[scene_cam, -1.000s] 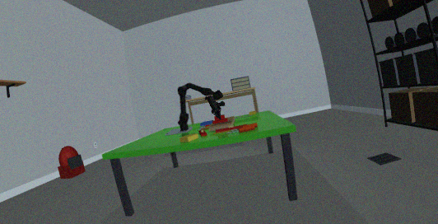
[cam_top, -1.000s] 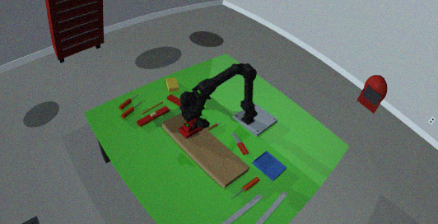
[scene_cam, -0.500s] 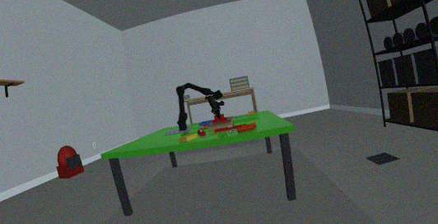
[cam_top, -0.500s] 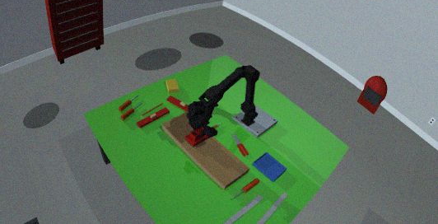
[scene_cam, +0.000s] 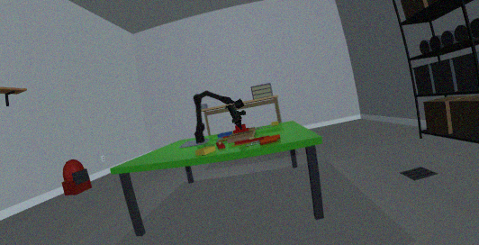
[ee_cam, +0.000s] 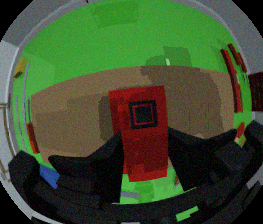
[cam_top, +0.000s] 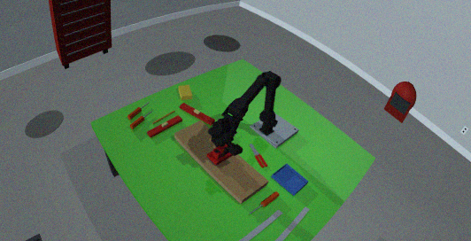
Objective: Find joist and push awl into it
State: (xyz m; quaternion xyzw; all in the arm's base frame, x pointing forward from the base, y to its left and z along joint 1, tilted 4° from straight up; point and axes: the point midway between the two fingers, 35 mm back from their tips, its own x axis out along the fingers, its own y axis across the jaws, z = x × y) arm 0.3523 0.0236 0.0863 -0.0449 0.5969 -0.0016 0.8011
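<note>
Now: gripper tip 22 cm past the blue tray, 31 cm to the right of it and 5 cm above it. Round my gripper tip: stud finder 1 cm ahead, 2 cm above; awl 18 cm behind, 10 cm to the right, 6 cm below.
</note>
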